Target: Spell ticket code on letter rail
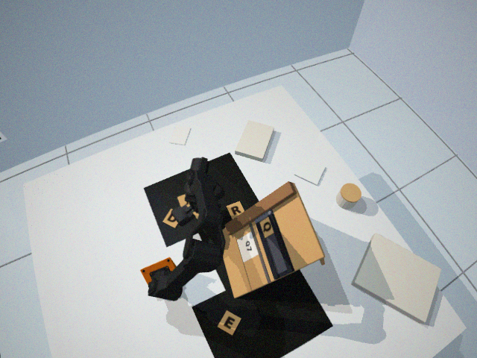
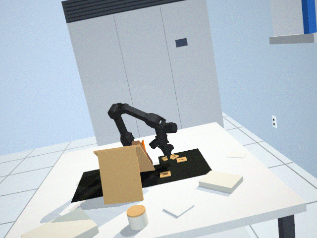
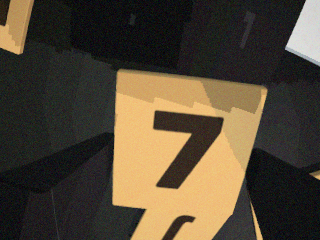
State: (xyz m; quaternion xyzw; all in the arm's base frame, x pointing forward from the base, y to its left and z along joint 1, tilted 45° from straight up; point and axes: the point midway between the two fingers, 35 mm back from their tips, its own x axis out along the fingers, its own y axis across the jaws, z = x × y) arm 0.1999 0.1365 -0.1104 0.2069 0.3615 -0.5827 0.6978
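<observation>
My gripper tip is 9 cm short of the white ticket, 20 cm to the left of it and 4 cm below it. Also, from my gripper tip: pale box: 54 cm ahead, 51 cm to the right, 3 cm below; then lidded jar: 54 cm ahead, 17 cm to the right, 1 cm below; then black mat: 17 cm to the right, 4 cm below.
</observation>
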